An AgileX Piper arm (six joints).
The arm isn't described. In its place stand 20 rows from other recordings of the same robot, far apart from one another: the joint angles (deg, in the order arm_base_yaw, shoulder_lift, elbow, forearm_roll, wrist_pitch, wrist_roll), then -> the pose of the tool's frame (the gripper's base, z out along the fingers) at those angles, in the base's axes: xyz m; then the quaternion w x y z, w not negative.
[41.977 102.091 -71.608 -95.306 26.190 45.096] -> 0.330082 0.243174 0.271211 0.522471 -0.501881 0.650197 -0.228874
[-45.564 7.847 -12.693 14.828 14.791 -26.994] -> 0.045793 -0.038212 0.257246 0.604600 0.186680 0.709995 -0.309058
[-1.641 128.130 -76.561 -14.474 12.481 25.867] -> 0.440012 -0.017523 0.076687 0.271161 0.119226 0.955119 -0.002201
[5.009 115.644 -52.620 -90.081 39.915 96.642] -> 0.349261 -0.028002 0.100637 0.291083 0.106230 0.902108 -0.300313
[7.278 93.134 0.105 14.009 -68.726 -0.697] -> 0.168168 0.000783 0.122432 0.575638 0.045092 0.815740 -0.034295
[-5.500 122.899 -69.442 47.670 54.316 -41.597] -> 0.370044 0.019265 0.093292 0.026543 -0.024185 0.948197 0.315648
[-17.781 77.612 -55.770 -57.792 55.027 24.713] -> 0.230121 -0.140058 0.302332 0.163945 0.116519 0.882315 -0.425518
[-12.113 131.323 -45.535 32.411 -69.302 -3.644] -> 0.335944 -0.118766 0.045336 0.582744 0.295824 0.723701 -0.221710
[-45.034 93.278 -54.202 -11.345 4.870 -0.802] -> 0.243128 -0.245568 0.223353 0.375475 0.259089 0.864005 -0.213042
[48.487 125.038 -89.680 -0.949 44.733 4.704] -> 0.295494 0.332242 0.136348 0.118908 -0.374399 0.918128 0.052217
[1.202 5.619 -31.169 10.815 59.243 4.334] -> 0.006321 0.014809 0.292956 0.502406 0.023579 0.856129 0.118639
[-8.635 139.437 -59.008 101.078 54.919 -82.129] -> 0.357993 0.019554 -0.006875 0.159227 0.151436 0.857567 0.465072
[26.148 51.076 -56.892 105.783 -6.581 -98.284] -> 0.169695 0.072129 0.449770 0.737050 -0.063044 0.646650 0.186081
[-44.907 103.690 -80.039 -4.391 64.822 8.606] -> 0.250080 -0.258172 0.238682 0.042954 0.436373 0.897264 -0.051483
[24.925 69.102 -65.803 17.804 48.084 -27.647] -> 0.216181 0.123294 0.367358 0.370350 -0.358508 0.845970 0.136553
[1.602 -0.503 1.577 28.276 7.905 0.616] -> 0.056419 0.007509 0.193391 0.657655 0.147895 0.710400 0.202359
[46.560 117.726 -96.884 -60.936 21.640 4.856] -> 0.358023 0.335410 0.268915 0.506761 -0.592842 0.601339 -0.173562
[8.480 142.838 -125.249 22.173 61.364 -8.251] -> 0.514153 0.107133 0.147912 0.136584 -0.074395 0.971246 0.180252
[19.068 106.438 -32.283 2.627 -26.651 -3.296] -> 0.278247 0.094198 0.094907 0.398932 -0.155003 0.902165 0.054084
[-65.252 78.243 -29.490 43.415 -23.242 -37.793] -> 0.084343 -0.241925 0.210820 0.387176 0.533281 0.655611 -0.368619
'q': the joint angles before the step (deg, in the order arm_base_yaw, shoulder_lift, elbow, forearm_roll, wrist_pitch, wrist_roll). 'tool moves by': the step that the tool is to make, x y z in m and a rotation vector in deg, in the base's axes. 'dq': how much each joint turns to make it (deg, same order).
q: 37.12, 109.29, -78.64, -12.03, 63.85, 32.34
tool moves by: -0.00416, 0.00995, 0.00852, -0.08, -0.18, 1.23
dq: 1.66, -0.13, -1.84, -0.01, 1.94, 0.07
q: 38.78, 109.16, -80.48, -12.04, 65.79, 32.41
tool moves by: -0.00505, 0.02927, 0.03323, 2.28, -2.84, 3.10
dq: 3.92, 0.00, -7.75, 0.18, 4.19, -0.06
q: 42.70, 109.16, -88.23, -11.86, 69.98, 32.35
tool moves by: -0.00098, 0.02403, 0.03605, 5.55, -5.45, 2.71
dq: 2.58, -0.22, -7.54, 0.24, -0.04, -0.18
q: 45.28, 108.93, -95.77, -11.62, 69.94, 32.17
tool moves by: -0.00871, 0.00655, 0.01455, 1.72, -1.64, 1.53
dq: 1.56, -1.29, -1.19, 0.01, 0.10, 0.01
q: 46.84, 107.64, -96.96, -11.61, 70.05, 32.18
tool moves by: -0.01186, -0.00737, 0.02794, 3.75, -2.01, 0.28
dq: 0.30, -4.22, 0.10, 1.11, 0.00, -0.06
